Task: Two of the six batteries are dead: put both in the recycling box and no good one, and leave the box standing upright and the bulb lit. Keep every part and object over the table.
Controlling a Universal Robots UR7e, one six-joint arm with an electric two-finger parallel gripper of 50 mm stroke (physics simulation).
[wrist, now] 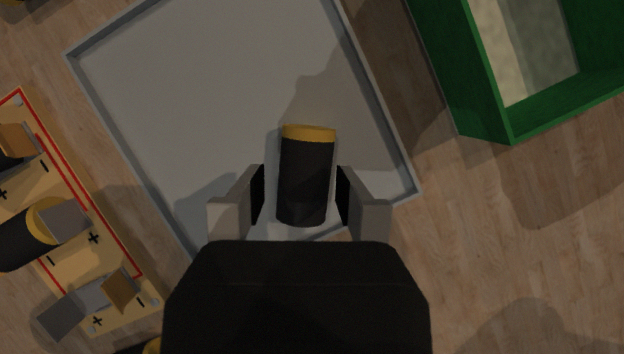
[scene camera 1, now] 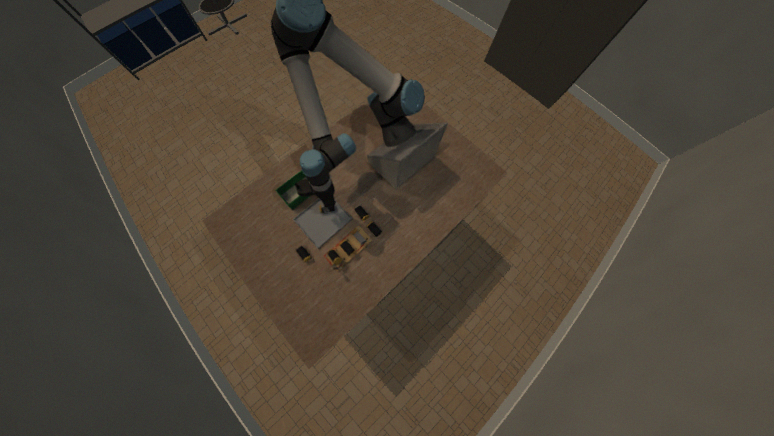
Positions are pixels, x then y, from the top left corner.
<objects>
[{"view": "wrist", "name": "my gripper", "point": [300,183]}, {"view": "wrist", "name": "grey tray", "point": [190,101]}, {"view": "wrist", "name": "tan battery holder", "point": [104,247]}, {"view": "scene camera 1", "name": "grey tray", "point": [319,227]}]
</objects>
